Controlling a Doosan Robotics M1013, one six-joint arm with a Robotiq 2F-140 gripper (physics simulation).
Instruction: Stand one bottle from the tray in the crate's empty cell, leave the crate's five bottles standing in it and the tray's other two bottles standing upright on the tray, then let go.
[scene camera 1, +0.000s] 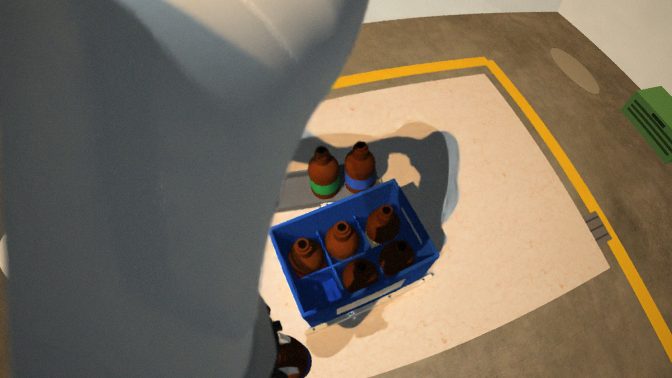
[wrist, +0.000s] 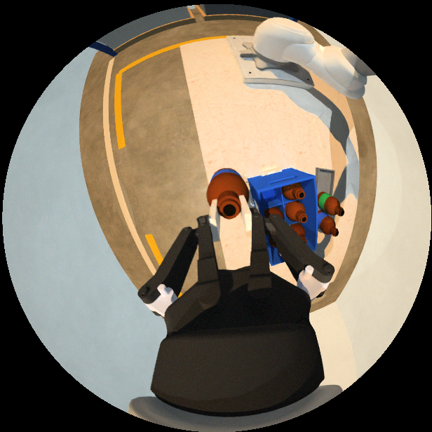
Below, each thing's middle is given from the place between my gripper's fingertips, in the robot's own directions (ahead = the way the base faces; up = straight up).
Right now my hand is 18 cm short of the green-banded bottle (scene camera 1: 323, 168), 40 cm to the right of it and 24 cm above it.
